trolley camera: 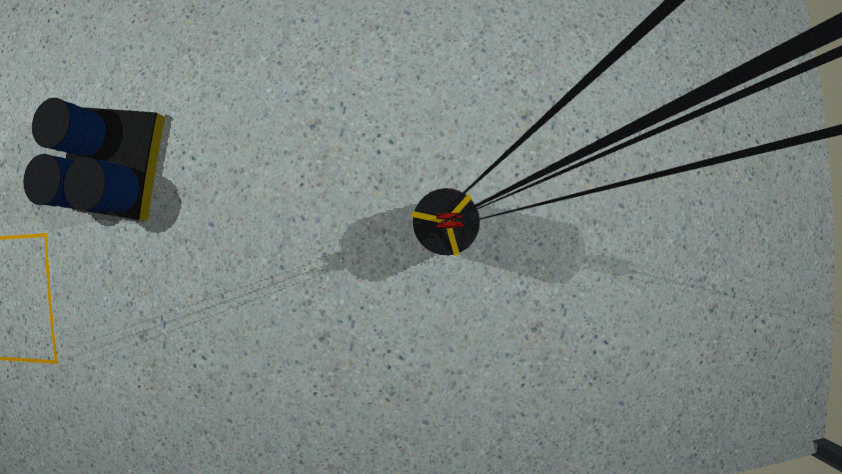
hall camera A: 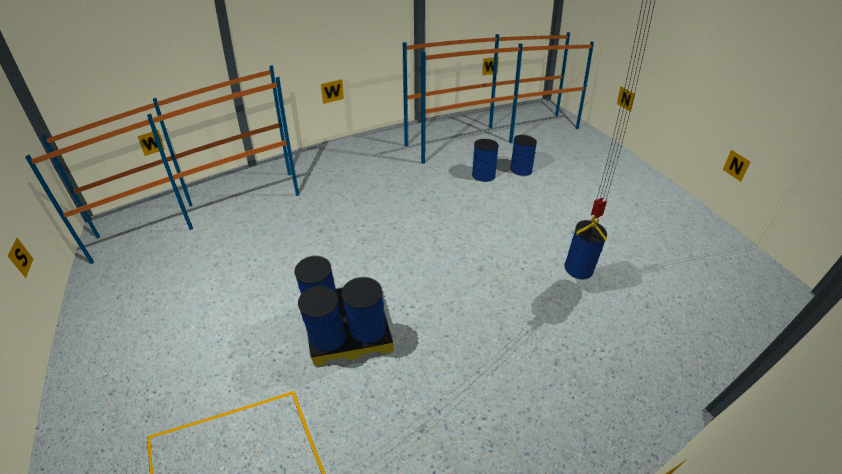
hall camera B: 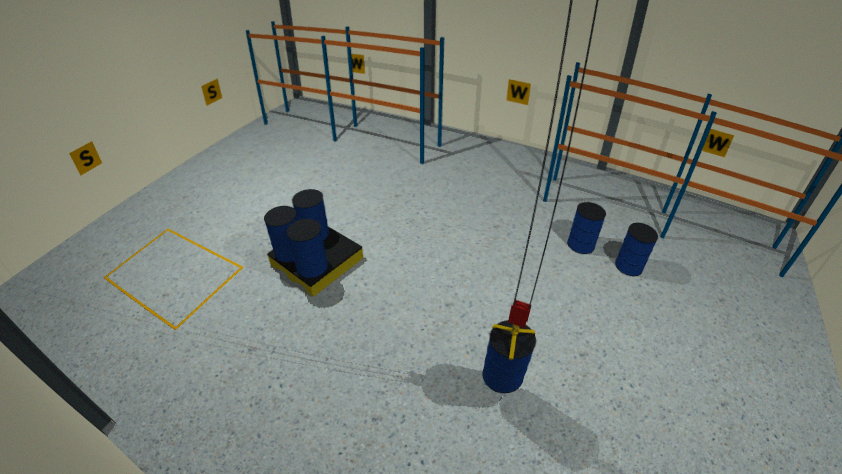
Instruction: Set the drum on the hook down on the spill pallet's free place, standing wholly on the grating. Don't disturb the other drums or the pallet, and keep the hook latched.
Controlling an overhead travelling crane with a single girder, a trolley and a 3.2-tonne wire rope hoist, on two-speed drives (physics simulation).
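Note:
The blue drum on the hook point(hall camera A: 583, 257) point(hall camera B: 504, 369) point(trolley camera: 428, 236) hangs upright above the floor, its shadows set off from its base. My gripper point(hall camera A: 593, 221) point(hall camera B: 514, 330) point(trolley camera: 449, 220), a yellow three-armed clamp under the red hook block, is shut on its dark top rim. The hook latch is too small to tell. The spill pallet point(hall camera A: 353, 356) point(hall camera B: 339, 274) point(trolley camera: 152, 167) stands well left of the hanging drum. Three upright drums stand on it; one point(hall camera A: 366, 317) point(hall camera B: 309, 253) point(trolley camera: 120, 187) is nearest the hanging drum. Bare dark grating shows at the upper right corner in the trolley view, partly shadowed.
Two loose blue drums point(hall camera A: 485, 160) point(hall camera B: 636, 253) stand near a rack point(hall camera A: 423, 117) point(hall camera B: 688, 170) by the west wall. Another rack point(hall camera A: 170, 173) point(hall camera B: 422, 117) stands further south. A yellow floor outline point(hall camera A: 220, 414) point(hall camera B: 209, 297) point(trolley camera: 51, 300) lies beyond the pallet.

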